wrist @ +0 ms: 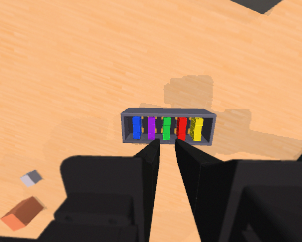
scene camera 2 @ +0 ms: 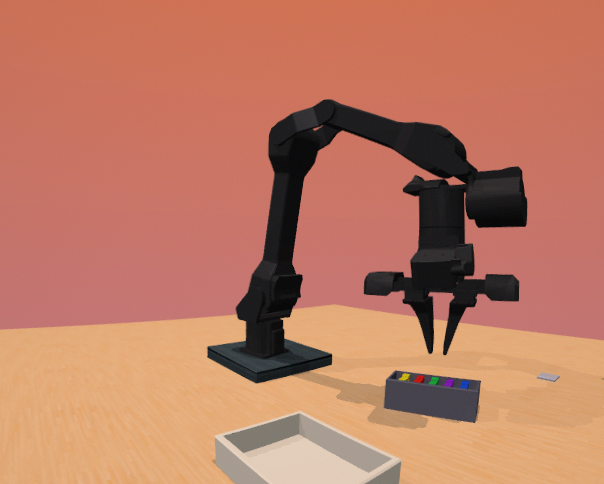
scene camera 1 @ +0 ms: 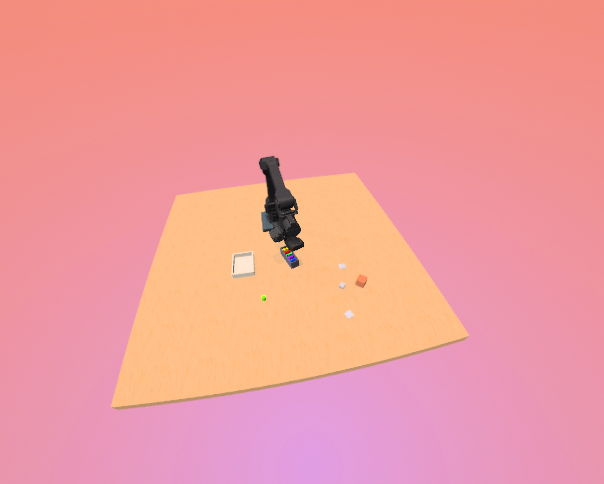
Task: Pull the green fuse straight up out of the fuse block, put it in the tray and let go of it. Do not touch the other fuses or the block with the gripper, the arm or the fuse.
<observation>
In view: my gripper (scene camera 2: 437,353).
My gripper also shows in the wrist view (wrist: 167,143).
</observation>
